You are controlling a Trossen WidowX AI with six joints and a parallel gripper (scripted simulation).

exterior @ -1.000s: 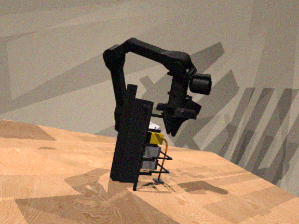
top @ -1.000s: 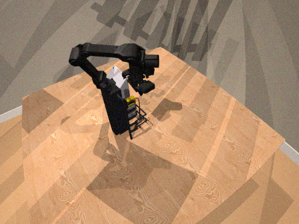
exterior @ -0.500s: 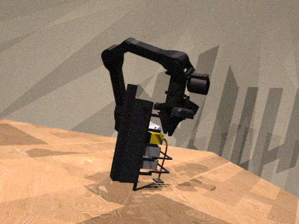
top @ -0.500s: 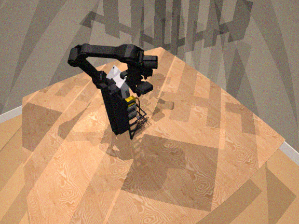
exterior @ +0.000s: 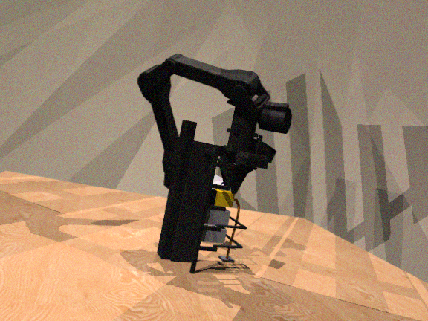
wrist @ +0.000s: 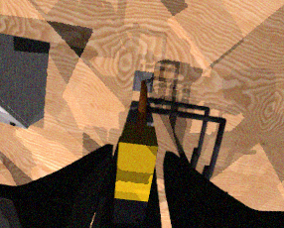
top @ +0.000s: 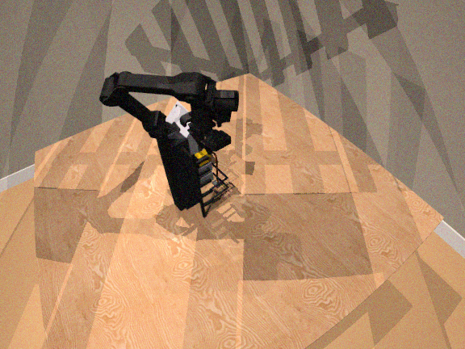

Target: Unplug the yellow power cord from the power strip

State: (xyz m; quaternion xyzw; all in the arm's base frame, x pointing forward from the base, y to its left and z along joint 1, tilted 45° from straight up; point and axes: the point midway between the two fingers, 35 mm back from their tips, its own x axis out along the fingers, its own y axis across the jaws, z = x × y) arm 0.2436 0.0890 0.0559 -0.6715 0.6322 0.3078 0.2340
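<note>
The yellow plug lies 1 cm ahead of my gripper tip, 3 cm to the right of it and 1 cm below it.
</note>
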